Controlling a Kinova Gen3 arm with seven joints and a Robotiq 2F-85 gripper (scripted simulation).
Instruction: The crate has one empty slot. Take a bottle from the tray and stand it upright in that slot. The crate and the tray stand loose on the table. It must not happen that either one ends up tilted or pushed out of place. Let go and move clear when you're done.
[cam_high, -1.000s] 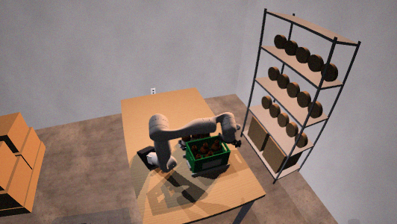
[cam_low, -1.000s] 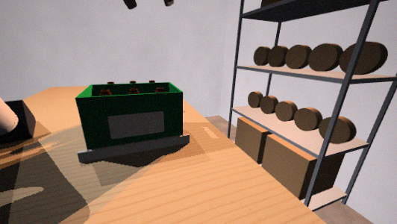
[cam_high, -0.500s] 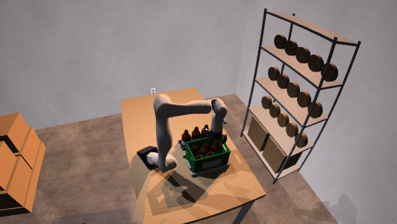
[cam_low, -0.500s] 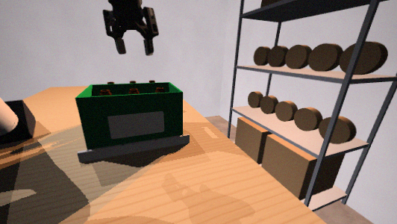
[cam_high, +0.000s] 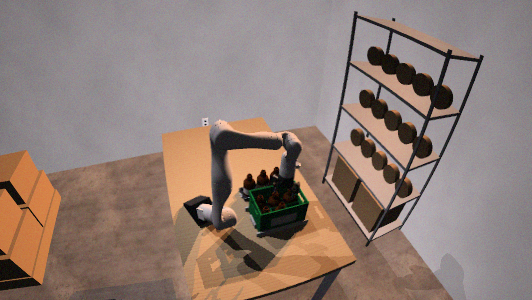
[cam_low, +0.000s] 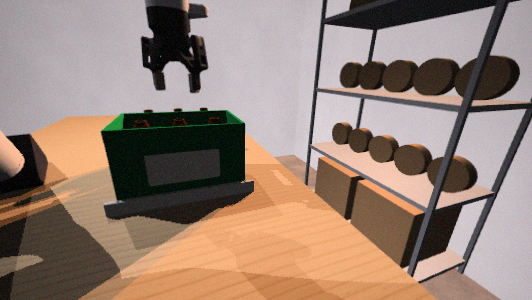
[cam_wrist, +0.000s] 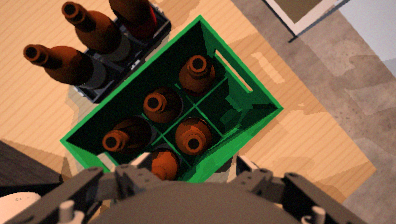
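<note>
Right now my hand is 5 cm short of the brown bottle, 28 cm to the right of it and 16 cm above it. Round my hand: green crate 1 cm ahead, 5 cm to the left, 16 cm below; dark tray 5 cm ahead, 27 cm to the left, 23 cm below.
</note>
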